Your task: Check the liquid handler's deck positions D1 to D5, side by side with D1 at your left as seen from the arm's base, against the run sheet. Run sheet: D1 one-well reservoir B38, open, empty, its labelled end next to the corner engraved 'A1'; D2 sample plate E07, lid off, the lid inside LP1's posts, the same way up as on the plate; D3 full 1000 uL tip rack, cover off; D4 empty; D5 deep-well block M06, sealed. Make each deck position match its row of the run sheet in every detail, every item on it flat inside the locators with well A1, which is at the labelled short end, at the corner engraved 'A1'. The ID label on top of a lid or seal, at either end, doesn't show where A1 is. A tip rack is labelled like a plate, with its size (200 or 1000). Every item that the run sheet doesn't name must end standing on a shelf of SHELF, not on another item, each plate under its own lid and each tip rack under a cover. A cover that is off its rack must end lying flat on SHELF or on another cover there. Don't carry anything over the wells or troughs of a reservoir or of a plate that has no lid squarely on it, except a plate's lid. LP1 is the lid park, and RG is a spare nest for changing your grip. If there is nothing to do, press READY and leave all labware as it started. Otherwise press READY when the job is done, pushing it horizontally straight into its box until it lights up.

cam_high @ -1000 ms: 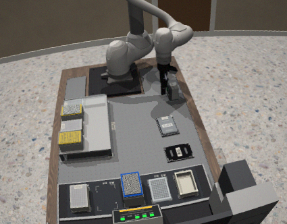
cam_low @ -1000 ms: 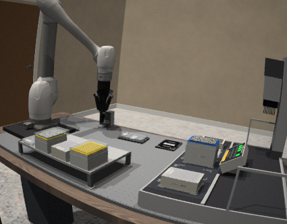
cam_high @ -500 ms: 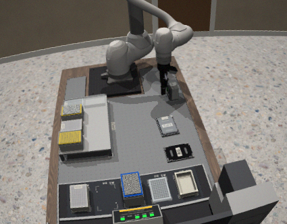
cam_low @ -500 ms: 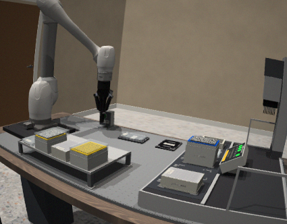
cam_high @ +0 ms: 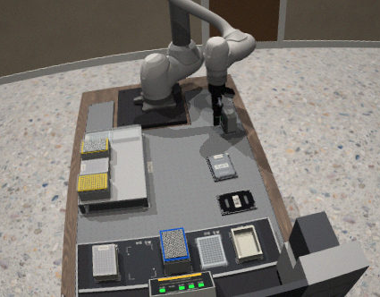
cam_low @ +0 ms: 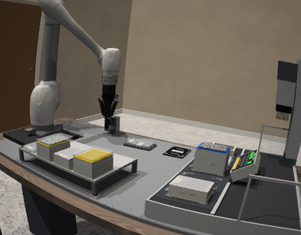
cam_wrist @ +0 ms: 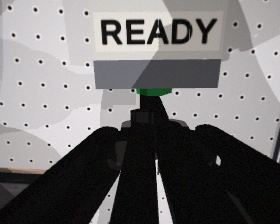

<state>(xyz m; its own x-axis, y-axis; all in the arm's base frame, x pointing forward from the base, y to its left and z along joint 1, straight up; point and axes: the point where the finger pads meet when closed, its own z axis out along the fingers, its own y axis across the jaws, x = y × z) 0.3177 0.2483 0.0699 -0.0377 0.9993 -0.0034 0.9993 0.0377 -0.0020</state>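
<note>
My gripper is now 4 cm to the right of the ready box and 1 cm above it. Also, from my hand: cream one-well reservoir 68 cm ahead, 5 cm to the right, 1 cm below; shelf 50 cm to the right, 16 cm ahead, 2 cm below; sample plate 68 cm ahead, 17 cm to the right, 2 cm below.
</note>
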